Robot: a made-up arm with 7 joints. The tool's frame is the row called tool.
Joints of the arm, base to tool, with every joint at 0 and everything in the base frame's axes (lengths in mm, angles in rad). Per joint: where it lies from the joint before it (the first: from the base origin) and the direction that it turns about. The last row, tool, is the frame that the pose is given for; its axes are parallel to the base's.
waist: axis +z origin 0 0 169.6
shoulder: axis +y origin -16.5 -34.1 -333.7
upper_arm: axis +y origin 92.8 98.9 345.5
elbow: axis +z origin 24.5 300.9 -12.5
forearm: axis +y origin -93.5 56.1 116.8
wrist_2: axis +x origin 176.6 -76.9 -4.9
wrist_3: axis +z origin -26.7 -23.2 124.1
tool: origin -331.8 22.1 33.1
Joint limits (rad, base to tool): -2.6..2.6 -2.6..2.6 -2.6..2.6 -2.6..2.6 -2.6..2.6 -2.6..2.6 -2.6..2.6
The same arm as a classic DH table. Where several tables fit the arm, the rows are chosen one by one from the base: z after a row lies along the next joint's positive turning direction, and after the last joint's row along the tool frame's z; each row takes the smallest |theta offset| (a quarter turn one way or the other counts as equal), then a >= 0, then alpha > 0; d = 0 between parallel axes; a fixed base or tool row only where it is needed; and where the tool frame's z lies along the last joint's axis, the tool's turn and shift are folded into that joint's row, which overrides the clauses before.
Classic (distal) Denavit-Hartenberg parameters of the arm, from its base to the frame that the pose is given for. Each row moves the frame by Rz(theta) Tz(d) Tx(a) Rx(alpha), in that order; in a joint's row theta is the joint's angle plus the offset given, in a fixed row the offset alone. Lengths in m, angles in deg.
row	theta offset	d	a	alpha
waist	0	-0.1641	-0.0165	-90
shoulder	-74.97	0	0.3577	0
upper_arm	74.97	0.3657	0.0245	90
elbow	0	0.1043	-0.0935	-90
forearm	90	-0.0208	0.0049	90
wrist_2	-90	0.1499	0.0232	90
wrist_3	86.19	0	-0.3325	0
tool (fixed)	3.81	0.1572	0	0
Joint limits (deg, base to tool): -148.97..148.97 -148.97..148.97 -148.97..148.97 -148.97..148.97 -148.97..148.97 -148.97..148.97 -148.97..148.97

